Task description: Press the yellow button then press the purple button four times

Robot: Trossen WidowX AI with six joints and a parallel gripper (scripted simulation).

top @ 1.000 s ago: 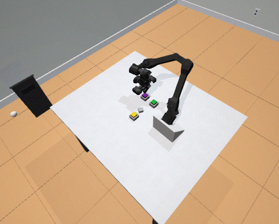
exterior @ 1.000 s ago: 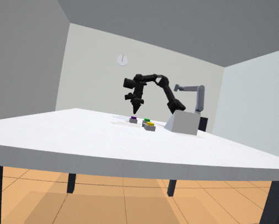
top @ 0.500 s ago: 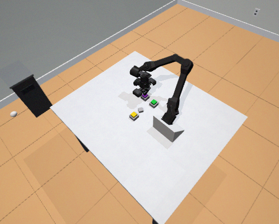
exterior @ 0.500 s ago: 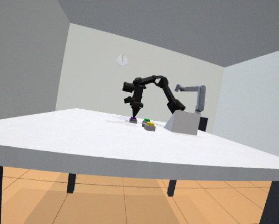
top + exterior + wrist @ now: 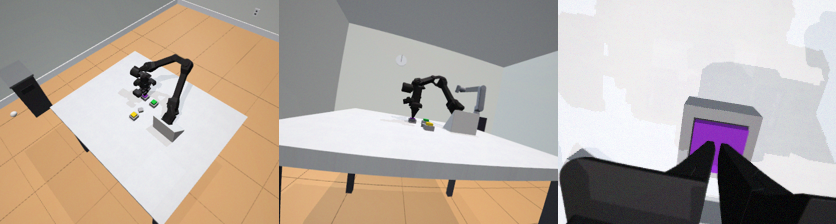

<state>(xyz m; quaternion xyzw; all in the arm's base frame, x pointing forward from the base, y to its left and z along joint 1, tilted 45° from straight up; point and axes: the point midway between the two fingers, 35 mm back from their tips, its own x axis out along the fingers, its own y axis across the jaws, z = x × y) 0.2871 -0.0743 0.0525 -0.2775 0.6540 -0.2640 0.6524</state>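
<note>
Right now the purple button is 1 cm below my gripper tip. Round my gripper tip: small grey block 6 cm behind, 11 cm to the left, 2 cm below; green button 9 cm behind; yellow button 7 cm behind, 18 cm to the left.
</note>
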